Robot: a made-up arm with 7 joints. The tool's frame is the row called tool. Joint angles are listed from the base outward.
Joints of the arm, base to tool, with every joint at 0 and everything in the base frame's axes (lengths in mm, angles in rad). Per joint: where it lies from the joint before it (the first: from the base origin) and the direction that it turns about. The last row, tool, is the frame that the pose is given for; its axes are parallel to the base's.
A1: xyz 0 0 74 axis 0 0 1
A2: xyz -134 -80 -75 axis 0 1 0
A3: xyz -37 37 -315 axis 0 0 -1
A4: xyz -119 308 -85 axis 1 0 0
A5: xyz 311 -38 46 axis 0 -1 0
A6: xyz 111 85 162 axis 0 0 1
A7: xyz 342 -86 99 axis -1 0 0
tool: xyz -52 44 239
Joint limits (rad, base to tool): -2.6..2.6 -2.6..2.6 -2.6..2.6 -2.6..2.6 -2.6..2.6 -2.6..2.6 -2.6..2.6
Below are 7 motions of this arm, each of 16 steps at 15 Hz.
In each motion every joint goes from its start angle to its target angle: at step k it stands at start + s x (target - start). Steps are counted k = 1, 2, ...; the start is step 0. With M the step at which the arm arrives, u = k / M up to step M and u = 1 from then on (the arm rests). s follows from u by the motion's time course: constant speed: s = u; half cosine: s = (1 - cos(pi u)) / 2; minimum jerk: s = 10 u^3 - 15 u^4 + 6 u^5.
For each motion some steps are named. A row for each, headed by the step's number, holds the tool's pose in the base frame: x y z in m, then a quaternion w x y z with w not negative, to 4 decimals.
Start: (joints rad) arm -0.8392 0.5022 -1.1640 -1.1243 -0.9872 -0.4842 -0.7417
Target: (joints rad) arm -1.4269 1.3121 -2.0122 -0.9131 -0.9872 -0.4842 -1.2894
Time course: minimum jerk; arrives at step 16
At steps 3, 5, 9, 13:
3: 0.4207 0.6251 -0.0873 0.9077 -0.1403 0.2796 -0.2798
5: 0.4165 0.6314 -0.0265 0.9154 -0.0455 0.3017 -0.2628
9: 0.4266 0.5568 0.2091 0.8712 0.3015 0.3202 -0.2180
13: 0.4174 0.4103 0.3731 0.7623 0.5625 0.2662 -0.1779

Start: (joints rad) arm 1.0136 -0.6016 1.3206 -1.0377 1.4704 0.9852 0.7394
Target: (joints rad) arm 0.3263 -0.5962 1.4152 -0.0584 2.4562 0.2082 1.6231
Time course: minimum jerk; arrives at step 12
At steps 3, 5, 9, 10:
3: 0.1360 0.7283 -0.1031 0.3241 -0.7569 -0.5662 0.0384
5: 0.2395 0.6546 -0.0531 0.2210 -0.7462 -0.5755 -0.2515
9: 0.3358 0.4287 0.0321 0.1695 0.5212 0.3535 0.7581
10: 0.3337 0.4018 0.0308 0.2238 0.4717 0.3141 0.7930

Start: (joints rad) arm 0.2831 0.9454 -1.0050 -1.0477 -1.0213 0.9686 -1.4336
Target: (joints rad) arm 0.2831 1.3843 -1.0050 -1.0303 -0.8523 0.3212 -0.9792
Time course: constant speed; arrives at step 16
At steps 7, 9, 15, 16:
7: -0.6504 0.5725 -0.4288 0.4136 -0.0483 0.8859 0.2044
9: -0.6441 0.5870 -0.3925 0.4249 -0.0566 0.8740 0.2288
15: -0.6160 0.6266 -0.2830 0.4581 -0.0828 0.8348 0.2939
16: -0.6100 0.6326 -0.2650 0.4636 -0.0875 0.8278 0.3035

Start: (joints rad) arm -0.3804 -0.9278 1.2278 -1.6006 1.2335 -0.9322 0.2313
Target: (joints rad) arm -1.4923 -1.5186 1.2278 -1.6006 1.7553 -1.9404 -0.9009
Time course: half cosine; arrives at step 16
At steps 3, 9, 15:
3: 0.5142 0.1870 0.3775 0.2077 -0.5414 -0.4513 -0.6783
9: 0.3444 0.1237 0.1344 0.0563 0.5201 0.7458 0.4125
15: 0.1830 -0.1011 -0.0633 0.1328 0.5973 0.7909 -0.0114

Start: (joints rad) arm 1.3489 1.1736 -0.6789 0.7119 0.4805 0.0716 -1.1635
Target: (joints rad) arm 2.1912 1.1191 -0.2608 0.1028 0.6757 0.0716 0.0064
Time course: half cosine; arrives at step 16
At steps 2, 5, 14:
2: -0.0070 -0.0424 -0.4013 0.4682 0.4177 0.7692 0.1212
5: 0.0188 0.0379 -0.3017 0.5212 0.3017 0.7381 0.3043
14: -0.2899 0.0021 0.0436 0.3915 -0.1181 0.2591 0.8750

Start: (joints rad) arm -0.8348 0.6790 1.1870 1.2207 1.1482 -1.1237 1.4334
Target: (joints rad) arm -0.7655 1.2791 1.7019 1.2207 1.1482 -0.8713 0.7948
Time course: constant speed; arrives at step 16
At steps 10, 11, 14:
10: -0.4523 0.3212 0.0831 0.2339 0.1818 -0.0302 0.9546
11: -0.4391 0.3273 0.1037 0.2309 0.2155 -0.0125 0.9487
14: -0.3950 0.3430 0.1576 0.2114 0.3153 0.0401 0.9243

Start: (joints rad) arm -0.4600 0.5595 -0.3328 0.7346 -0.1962 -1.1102 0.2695
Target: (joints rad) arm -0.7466 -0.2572 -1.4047 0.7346 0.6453 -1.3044 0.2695
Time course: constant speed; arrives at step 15
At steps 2, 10, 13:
2: 0.2024 -0.0928 -0.3577 0.7237 0.1675 0.4908 -0.4554
10: 0.1418 -0.0625 -0.1272 0.8501 0.2542 0.2061 -0.4127
13: 0.0932 -0.0664 -0.0948 0.8773 0.2734 0.1114 -0.3783

